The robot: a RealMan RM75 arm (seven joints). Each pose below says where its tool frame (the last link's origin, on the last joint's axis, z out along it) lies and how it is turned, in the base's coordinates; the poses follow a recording.
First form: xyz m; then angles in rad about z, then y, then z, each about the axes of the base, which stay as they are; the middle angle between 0 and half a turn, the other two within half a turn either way.
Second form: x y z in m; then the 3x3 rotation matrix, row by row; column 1 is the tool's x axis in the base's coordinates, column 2 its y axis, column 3 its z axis. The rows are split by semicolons. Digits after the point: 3 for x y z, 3 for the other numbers.
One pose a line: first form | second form
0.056 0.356 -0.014 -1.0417 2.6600 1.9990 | 0.056 0.356 -0.014; 0.971 -0.141 -0.192; -0.048 -0.906 0.421; -0.234 -0.400 -0.886
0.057 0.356 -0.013 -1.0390 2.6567 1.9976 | 0.057 0.356 -0.013; 0.970 -0.146 -0.193; -0.052 -0.904 0.424; -0.236 -0.402 -0.885
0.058 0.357 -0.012 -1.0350 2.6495 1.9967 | 0.058 0.357 -0.012; 0.969 -0.152 -0.195; -0.055 -0.901 0.430; -0.241 -0.406 -0.881
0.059 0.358 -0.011 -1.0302 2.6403 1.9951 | 0.059 0.358 -0.011; 0.967 -0.159 -0.198; -0.058 -0.897 0.438; -0.247 -0.412 -0.877
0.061 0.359 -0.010 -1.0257 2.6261 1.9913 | 0.061 0.359 -0.010; 0.965 -0.170 -0.201; -0.063 -0.891 0.450; -0.256 -0.422 -0.870
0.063 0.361 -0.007 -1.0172 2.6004 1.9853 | 0.063 0.361 -0.007; 0.960 -0.188 -0.207; -0.070 -0.879 0.472; -0.271 -0.438 -0.857
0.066 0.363 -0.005 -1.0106 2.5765 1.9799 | 0.066 0.363 -0.005; 0.956 -0.203 -0.213; -0.075 -0.868 0.491; -0.285 -0.454 -0.845
